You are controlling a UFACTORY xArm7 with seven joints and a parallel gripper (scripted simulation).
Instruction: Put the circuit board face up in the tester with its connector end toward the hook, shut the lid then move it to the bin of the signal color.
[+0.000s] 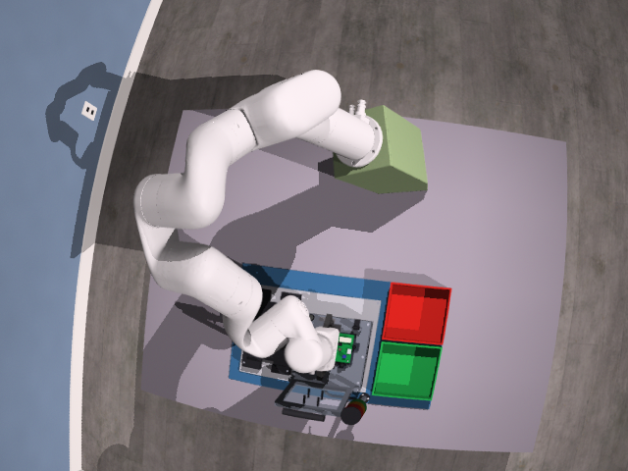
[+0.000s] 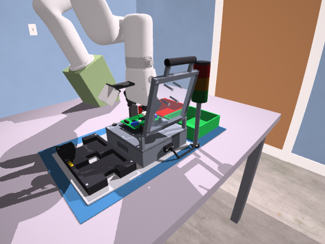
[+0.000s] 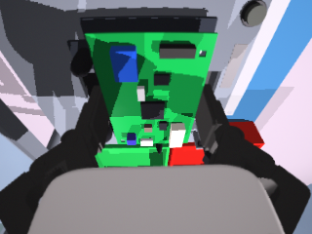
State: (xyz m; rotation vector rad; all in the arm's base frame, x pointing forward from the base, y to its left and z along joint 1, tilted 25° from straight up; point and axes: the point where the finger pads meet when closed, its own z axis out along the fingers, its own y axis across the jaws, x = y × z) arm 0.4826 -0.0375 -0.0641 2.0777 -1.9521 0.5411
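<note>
My gripper is now right at the green circuit board. Round my hand: clear lid 130 mm ahead, 100 mm above; green bin 200 mm to the left, 70 mm below, 40 mm ahead; plate 10 mm to the left, 10 mm below, 10 mm ahead.
</note>
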